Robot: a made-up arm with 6 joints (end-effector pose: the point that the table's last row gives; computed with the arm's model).
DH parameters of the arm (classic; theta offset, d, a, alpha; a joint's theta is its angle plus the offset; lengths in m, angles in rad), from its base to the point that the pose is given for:
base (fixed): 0.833 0 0.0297 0
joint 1: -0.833 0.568 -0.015 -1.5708
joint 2: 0.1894 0 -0.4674 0
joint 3: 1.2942 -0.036 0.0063 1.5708
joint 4: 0 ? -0.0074 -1.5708
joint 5: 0 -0.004 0.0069 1.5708
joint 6: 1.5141 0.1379 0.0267 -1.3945
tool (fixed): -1.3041 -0.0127 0 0
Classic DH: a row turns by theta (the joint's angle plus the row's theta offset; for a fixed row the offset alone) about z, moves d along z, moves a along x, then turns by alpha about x.
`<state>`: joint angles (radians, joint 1 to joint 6).
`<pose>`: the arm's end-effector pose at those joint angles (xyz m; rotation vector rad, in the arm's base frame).
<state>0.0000 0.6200 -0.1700 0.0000 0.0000 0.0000</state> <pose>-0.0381 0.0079 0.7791 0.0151 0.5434 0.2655</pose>
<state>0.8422 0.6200 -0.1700 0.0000 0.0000 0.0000</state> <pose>-0.0082 -0.0307 0.7791 -0.2187 0.5269 1.0858</pose>
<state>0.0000 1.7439 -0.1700 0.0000 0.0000 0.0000</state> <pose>0.1767 0.0079 0.6981 0.1715 1.6599 0.2408</pose>
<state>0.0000 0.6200 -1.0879 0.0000 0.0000 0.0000</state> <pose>-0.0467 0.0079 1.0510 -0.1034 -0.3692 0.2430</pose>
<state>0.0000 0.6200 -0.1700 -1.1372 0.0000 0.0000</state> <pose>-0.0424 -0.0170 0.7678 -1.1341 0.6318 0.3407</pose>
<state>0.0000 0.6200 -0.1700 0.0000 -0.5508 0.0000</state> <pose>-0.0203 0.0079 0.8516 -0.0570 -0.0042 0.2564</pose>
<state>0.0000 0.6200 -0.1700 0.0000 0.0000 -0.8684</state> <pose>-0.0434 -0.0119 0.7652 -0.8610 0.6221 0.3284</pose>
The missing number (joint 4, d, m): 0.1707
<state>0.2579 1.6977 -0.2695 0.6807 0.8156 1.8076</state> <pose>0.1439 0.0701 0.7256 1.7385 1.3243 -1.7712</pose>
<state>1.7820 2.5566 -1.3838 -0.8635 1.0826 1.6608</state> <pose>0.0296 0.4986 0.4882 -0.8042 1.0554 0.3630</pose>
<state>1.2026 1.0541 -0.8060 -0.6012 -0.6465 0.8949</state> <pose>0.0287 0.1435 1.0227 0.3125 -0.0452 1.8837</pose>
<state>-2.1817 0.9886 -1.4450 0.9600 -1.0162 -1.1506</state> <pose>-0.0905 0.0812 1.1821 -1.0081 -0.5225 -2.6989</pose>
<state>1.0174 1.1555 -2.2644 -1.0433 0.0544 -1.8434</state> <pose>0.0771 -0.0237 1.3073 -1.7619 -0.7651 -1.0846</pose>
